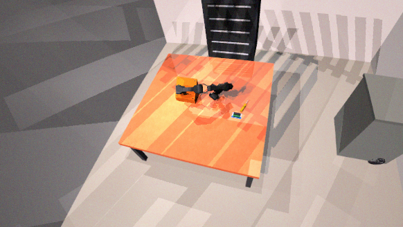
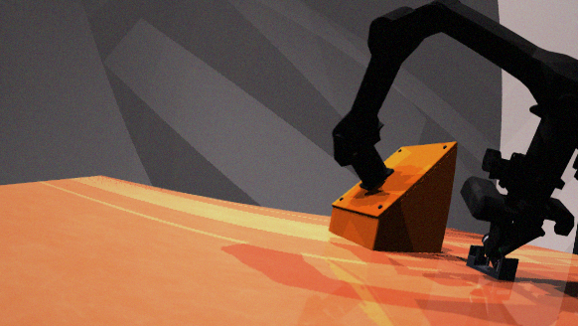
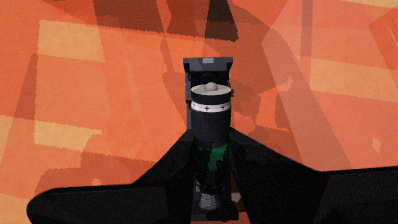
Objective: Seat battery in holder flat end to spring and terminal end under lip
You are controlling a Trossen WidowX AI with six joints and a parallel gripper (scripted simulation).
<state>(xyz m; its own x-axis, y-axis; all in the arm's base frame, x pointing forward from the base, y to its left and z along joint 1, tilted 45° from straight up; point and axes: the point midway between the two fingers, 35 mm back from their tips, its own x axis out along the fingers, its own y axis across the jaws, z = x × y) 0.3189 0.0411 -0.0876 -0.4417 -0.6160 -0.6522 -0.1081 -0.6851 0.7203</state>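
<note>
Now: the battery 1 cm above my gripper tip. Also, from my gripper tip: yellow screwdriver (33 cm ahead, 1 cm to the right, 1 cm below).
</note>
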